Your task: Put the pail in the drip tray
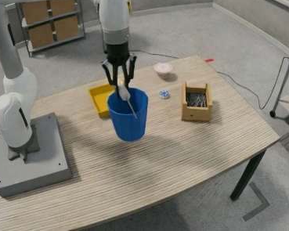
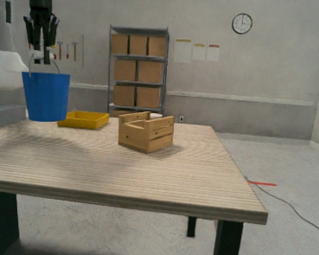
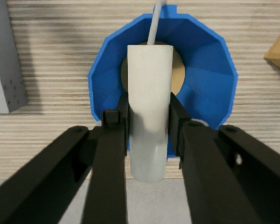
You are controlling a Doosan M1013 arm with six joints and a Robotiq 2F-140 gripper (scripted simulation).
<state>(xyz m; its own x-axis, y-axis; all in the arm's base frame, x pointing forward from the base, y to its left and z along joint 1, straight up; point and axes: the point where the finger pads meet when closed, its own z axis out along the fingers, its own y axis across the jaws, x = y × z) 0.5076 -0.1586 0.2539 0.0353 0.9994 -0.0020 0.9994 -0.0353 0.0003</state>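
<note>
My hand is 1 cm short of the blue pail and 9 cm above it. The rest, counted from my hand: blue-and-white disc: 31 cm ahead, 23 cm to the left, 32 cm below; yellow drip tray: 3 cm ahead, 32 cm to the left, 32 cm below; white handle grip: 1 cm ahead, 3 cm below.
</note>
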